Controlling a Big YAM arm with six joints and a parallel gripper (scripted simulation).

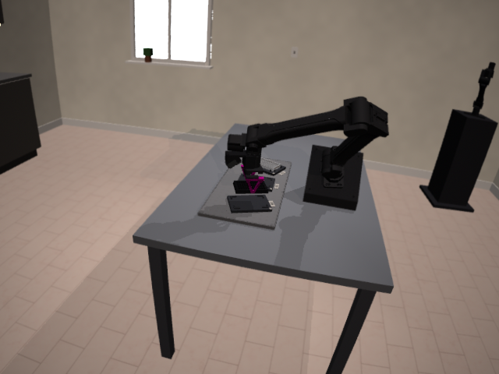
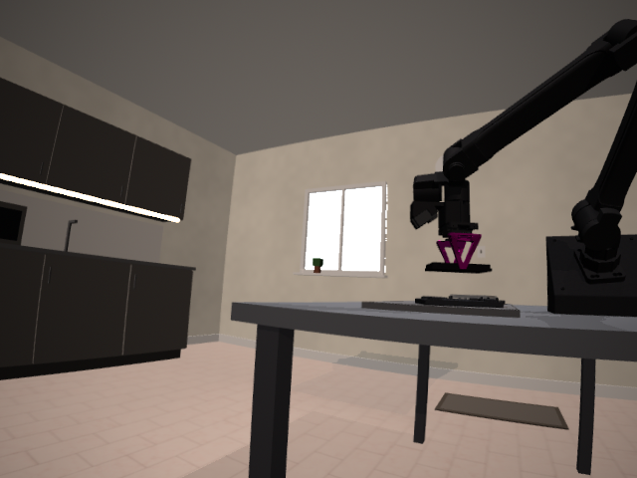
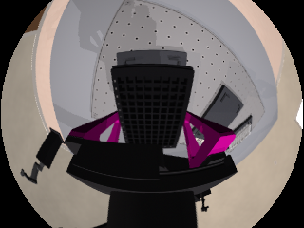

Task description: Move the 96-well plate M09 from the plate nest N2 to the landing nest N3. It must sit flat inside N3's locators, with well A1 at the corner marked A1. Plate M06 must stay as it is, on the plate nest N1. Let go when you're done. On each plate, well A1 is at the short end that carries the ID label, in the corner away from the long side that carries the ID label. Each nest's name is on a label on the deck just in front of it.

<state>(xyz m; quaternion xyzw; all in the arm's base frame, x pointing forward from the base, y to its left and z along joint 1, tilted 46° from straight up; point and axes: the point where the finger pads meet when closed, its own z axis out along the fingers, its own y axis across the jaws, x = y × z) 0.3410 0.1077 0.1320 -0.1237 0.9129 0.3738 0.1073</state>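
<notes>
Now: the dark nest 200 mm to the right of my hand, 80 mm below it and 10 mm behind it. Also, from my hand: clear plate 390 mm to the right, 70 mm below, 40 mm behind; black 96-well plate right at my hand.
</notes>
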